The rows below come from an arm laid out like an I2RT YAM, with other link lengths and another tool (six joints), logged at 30 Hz.
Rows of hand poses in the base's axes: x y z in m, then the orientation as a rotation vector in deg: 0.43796, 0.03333, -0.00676, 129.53, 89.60, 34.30; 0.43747, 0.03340, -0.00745, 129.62, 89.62, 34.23; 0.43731, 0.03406, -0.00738, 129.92, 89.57, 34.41; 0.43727, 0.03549, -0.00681, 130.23, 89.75, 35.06; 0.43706, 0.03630, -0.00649, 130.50, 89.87, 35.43; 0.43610, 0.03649, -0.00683, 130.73, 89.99, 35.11; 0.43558, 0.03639, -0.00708, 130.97, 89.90, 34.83; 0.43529, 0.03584, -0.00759, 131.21, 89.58, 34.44; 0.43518, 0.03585, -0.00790, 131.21, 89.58, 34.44; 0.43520, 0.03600, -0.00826, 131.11, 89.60, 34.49; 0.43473, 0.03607, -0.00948, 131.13, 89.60, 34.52; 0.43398, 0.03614, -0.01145, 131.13, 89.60, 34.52; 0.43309, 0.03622, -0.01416, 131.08, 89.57, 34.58; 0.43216, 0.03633, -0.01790, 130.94, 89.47, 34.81; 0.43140, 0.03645, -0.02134, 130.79, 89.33, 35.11; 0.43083, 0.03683, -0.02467, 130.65, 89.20, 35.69; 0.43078, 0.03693, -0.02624, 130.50, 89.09, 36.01; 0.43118, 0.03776, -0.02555, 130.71, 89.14, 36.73; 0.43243, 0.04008, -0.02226, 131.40, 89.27, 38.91; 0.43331, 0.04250, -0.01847, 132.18, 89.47, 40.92; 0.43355, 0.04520, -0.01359, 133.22, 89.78, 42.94; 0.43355, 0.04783, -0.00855, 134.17, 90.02, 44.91; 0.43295, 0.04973, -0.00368, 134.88, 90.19, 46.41
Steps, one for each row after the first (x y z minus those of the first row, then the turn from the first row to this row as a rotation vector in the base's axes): -0.00049, 0.00007, -0.00069, 0.03, 0.09, -0.02; -0.00065, 0.00073, -0.00062, 0.32, 0.15, -0.09; -0.00069, 0.00216, -0.00005, 0.92, 0.10, 0.05; -0.00090, 0.00297, 0.00027, 1.34, 0.13, 0.13; -0.00186, 0.00316, -0.00007, 1.35, 0.44, 0.10; -0.00238, 0.00306, -0.00032, 1.35, 0.66, -0.05; -0.00267, 0.00251, -0.00083, 1.22, 0.84, -0.38; -0.00278, 0.00252, -0.00114, 1.22, 0.84, -0.38; -0.00276, 0.00267, -0.00150, 1.19, 0.77, -0.33; -0.00323, 0.00274, -0.00272, 1.22, 0.77, -0.33; -0.00398, 0.00281, -0.00469, 1.22, 0.77, -0.33; -0.00487, 0.00289, -0.00740, 1.21, 0.70, -0.33; -0.00580, 0.00300, -0.01114, 1.21, 0.49, -0.33; -0.00656, 0.00312, -0.01458, 1.23, 0.22, -0.34; -0.00713, 0.00350, -0.01791, 1.42, -0.17, -0.31; -0.00718, 0.00360, -0.01948, 1.46, -0.43, -0.29; -0.00678, 0.00443, -0.01879, 2.01, -0.62, -0.20; -0.00553, 0.00675, -0.01550, 3.70, -1.14, 0.08; -0.00465, 0.00917, -0.01171, 5.38, -1.48, 0.35; -0.00441, 0.01187, -0.00683, 7.27, -1.62, 0.64; -0.00441, 0.01450, -0.00179, 9.06, -1.80, 0.91; -0.00501, 0.01640, 0.00308, 10.42, -1.93, 1.10
